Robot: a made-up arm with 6 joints. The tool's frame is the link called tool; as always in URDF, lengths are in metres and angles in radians. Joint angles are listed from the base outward. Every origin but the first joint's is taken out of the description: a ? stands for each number. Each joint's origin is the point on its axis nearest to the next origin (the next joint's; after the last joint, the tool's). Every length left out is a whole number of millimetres.
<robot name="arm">
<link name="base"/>
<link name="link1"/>
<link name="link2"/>
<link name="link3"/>
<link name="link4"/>
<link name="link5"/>
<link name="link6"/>
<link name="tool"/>
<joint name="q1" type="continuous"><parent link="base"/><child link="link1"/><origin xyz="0 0 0.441"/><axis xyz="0 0 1"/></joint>
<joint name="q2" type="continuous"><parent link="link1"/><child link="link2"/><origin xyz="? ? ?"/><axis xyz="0 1 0"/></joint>
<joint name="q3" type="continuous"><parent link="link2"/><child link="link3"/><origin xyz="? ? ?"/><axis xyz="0 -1 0"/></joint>
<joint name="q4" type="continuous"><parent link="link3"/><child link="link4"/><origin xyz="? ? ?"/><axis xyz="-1 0 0"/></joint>
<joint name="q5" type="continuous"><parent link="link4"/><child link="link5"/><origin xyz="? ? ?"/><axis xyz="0 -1 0"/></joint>
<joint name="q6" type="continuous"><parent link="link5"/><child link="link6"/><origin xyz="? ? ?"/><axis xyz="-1 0 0"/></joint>
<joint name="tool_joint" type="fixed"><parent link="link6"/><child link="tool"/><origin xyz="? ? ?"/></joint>
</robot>
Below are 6 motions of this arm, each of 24 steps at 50 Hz.
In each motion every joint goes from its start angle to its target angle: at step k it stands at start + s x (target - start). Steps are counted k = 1, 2, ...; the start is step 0. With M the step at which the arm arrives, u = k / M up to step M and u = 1 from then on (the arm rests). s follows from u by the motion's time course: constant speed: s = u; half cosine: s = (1 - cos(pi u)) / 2; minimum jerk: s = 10 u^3 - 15 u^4 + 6 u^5.
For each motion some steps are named. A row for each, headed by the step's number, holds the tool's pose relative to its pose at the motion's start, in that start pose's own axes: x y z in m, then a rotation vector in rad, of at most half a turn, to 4 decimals.
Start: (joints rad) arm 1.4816 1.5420 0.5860 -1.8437 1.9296 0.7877
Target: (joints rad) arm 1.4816 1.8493 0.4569 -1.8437 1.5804 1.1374
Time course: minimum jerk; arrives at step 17
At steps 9, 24:
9: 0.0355 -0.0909 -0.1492 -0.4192 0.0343 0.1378
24: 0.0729 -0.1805 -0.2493 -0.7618 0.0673 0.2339

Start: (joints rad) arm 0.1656 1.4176 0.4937 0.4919 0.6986 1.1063
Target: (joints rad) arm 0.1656 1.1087 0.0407 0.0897 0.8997 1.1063
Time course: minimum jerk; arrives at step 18
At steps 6, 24:
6: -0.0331 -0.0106 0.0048 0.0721 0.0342 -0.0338
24: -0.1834 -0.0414 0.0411 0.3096 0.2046 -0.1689

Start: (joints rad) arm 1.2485 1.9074 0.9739 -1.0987 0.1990 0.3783
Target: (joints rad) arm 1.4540 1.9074 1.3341 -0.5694 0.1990 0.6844
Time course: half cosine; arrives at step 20
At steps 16, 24:
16: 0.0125 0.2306 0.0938 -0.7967 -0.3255 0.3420
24: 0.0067 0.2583 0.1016 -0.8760 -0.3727 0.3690

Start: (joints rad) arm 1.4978 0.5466 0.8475 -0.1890 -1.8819 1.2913
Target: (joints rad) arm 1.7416 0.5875 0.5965 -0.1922 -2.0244 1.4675
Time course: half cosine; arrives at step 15
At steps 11, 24:
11: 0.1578 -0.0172 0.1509 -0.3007 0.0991 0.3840
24: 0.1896 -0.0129 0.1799 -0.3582 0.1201 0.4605

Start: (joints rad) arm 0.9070 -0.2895 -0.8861 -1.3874 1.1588 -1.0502
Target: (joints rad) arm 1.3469 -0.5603 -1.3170 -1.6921 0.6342 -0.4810
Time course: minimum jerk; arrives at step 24
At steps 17, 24:
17: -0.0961 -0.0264 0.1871 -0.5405 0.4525 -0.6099
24: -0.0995 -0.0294 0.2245 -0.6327 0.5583 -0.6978

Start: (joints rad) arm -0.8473 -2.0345 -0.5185 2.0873 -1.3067 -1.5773
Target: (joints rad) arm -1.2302 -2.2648 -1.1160 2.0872 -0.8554 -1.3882
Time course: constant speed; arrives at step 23
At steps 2, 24:
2: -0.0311 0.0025 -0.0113 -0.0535 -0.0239 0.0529
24: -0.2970 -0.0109 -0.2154 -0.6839 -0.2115 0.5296

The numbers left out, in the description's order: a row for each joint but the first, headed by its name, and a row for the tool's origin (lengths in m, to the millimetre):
q2: 0 0 0
q3: 0 0 0.597
q4: 0.492 0 0
q5: 0 -0.171 0
q6: 0 0 0
tool: 0 0 0

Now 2 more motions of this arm.
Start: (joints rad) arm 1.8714 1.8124 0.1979 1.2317 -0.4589 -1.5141
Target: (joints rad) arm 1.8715 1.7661 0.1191 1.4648 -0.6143 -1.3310
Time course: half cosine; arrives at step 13
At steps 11, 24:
11: -0.0335 0.0219 -0.0129 -0.3770 -0.0635 -0.1642
24: -0.0355 0.0232 -0.0140 -0.3995 -0.0674 -0.1745

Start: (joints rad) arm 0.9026 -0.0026 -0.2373 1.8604 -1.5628 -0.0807
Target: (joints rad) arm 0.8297 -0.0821 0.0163 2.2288 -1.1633 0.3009
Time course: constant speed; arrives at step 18
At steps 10, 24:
10: 0.0065 -0.0739 -0.0530 -0.0797 -0.1073 -0.2181
24: 0.0082 -0.1242 -0.1010 -0.1910 -0.1290 -0.4231

